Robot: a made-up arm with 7 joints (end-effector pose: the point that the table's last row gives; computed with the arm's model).
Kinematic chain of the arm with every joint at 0, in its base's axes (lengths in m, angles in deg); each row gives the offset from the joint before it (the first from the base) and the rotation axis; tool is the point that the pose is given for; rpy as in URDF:
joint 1: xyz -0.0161 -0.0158 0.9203 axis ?
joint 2: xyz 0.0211 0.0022 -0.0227 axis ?
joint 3: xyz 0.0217 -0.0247 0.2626 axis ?
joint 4: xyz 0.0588 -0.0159 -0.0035 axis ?
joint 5: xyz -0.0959 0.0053 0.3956 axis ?
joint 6: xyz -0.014 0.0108 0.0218 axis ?
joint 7: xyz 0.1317 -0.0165 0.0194 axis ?
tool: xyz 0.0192 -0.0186 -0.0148 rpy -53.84 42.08 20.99
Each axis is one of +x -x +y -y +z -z.
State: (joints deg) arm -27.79 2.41 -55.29 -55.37 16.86 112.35 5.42
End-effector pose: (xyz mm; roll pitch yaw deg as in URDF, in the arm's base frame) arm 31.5 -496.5 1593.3 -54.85 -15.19 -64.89
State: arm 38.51 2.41 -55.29 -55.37 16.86 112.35 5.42
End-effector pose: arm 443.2 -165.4 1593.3 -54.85 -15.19 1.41
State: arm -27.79 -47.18 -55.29 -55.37 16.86 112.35 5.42
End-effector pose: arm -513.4 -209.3 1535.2 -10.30 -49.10 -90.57
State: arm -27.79 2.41 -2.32 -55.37 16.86 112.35 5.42
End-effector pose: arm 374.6 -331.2 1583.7 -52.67 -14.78 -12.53
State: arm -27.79 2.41 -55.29 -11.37 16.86 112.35 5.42
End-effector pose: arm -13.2 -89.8 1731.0 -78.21 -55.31 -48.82
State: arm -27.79 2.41 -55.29 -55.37 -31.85 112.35 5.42
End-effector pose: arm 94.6 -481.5 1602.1 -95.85 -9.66 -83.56
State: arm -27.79 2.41 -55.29 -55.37 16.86 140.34 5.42
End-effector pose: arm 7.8 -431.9 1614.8 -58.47 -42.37 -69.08
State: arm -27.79 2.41 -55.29 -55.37 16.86 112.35 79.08
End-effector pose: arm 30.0 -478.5 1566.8 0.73 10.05 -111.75
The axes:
joint 1: +z
joint 2: +y
joint 3: +z
joint 4: -y
joint 5: +z
joint 6: -y
joint 7: -z

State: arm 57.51 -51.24 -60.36 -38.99 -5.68 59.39 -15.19
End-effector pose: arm 67.6 -570.5 1482.5 -40.93 -16.07 22.96
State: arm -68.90 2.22 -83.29 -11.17 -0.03 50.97 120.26
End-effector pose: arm -119.6 -122.0 1657.8 -3.67 34.35 141.68
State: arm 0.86 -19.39 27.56 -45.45 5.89 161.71 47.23
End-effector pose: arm -12.7 12.8 1679.0 44.56 -76.68 -48.33
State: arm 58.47 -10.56 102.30 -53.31 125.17 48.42 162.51
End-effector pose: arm -407.7 3.8 1534.5 146.80 53.70 -40.82
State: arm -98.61 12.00 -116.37 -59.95 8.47 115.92 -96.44
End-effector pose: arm -425.8 59.9 1610.0 -139.70 41.93 -154.72
